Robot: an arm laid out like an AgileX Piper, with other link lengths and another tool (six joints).
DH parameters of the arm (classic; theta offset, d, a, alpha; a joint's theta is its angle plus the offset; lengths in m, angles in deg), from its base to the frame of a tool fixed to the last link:
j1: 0 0.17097 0 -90
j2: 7.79 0 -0.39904 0
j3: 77.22 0 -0.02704 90
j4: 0 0.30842 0 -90
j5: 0 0 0 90
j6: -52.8 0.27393 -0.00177 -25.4
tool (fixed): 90 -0.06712 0 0
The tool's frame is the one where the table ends.
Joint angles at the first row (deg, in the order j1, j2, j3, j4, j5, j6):
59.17 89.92 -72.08 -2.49 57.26 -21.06
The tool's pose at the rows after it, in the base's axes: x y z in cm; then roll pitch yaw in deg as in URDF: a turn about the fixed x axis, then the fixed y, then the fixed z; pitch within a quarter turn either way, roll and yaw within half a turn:
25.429, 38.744, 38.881, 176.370, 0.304, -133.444
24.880, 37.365, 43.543, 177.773, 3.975, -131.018
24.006, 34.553, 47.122, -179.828, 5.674, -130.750
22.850, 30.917, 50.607, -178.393, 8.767, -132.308
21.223, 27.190, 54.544, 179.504, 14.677, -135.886
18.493, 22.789, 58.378, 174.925, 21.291, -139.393
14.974, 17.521, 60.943, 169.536, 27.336, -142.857
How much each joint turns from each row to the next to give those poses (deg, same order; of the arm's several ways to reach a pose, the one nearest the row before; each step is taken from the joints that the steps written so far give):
-1.13 -2.68 -5.08 0.46 1.78 -3.20
-0.28 -3.32 -3.65 -0.57 3.49 -3.14
0.00 -3.85 -2.20 -2.32 4.70 -0.66
0.00 -5.14 -0.68 -2.59 3.13 1.09
-0.03 -6.19 -0.10 -1.25 0.52 3.36
-0.10 -7.50 0.40 0.47 0.00 3.00
0.00 -8.79 1.82 0.84 0.01 2.62

